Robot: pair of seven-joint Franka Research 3 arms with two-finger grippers.
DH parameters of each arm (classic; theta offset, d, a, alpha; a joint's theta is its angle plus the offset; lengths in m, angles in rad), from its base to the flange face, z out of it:
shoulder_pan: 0 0.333 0 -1.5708
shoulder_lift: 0 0 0 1.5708
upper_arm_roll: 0 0.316 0.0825 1.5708
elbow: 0 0 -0.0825 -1.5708
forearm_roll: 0 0.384 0 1.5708
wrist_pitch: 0 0 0.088 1.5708
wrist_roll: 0 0.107 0 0
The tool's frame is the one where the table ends.
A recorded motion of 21 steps. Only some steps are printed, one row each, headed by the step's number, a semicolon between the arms.
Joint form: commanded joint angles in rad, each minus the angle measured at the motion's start. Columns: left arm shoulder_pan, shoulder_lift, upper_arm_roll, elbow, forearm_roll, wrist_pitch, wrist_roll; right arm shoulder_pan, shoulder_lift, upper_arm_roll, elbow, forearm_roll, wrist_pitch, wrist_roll.
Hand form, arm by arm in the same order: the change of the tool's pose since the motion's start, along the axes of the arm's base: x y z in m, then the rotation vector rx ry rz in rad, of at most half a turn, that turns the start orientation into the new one. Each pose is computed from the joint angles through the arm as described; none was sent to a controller.
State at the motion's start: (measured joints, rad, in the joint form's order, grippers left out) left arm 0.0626 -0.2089 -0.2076 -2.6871 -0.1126 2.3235 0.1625; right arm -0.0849 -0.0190 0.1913 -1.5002 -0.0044 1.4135 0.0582
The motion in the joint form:
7: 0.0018 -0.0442 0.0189 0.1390 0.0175 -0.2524 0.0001; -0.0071 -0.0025 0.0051 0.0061 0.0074 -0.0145 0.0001
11: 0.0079 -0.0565 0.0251 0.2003 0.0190 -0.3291 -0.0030; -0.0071 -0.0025 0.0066 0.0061 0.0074 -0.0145 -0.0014
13: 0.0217 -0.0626 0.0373 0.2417 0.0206 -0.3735 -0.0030; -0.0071 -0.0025 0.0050 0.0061 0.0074 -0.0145 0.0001
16: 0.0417 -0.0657 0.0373 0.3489 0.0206 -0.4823 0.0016; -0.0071 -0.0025 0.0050 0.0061 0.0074 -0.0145 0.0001
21: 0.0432 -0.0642 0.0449 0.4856 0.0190 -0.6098 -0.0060; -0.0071 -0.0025 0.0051 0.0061 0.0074 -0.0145 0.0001
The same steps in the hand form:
7: 0.0186 0.0011 0.0547 0.0059 0.0689 -0.0053; -0.0024 -0.0002 0.0029 0.0061 0.0066 -0.0015
11: 0.0280 0.0032 0.0802 0.0038 0.0722 0.0039; -0.0025 0.0006 0.0029 0.0062 0.0067 0.0015
13: 0.0350 0.0123 0.0976 -0.0006 0.0690 0.0252; -0.0024 -0.0003 0.0029 0.0061 0.0066 -0.0016
16: 0.0492 0.0168 0.1385 -0.0067 0.0678 0.0321; -0.0024 -0.0003 0.0029 0.0061 0.0066 -0.0016
21: 0.0621 0.0165 0.1909 -0.0144 0.0605 0.0375; -0.0024 -0.0002 0.0029 0.0061 0.0066 -0.0015

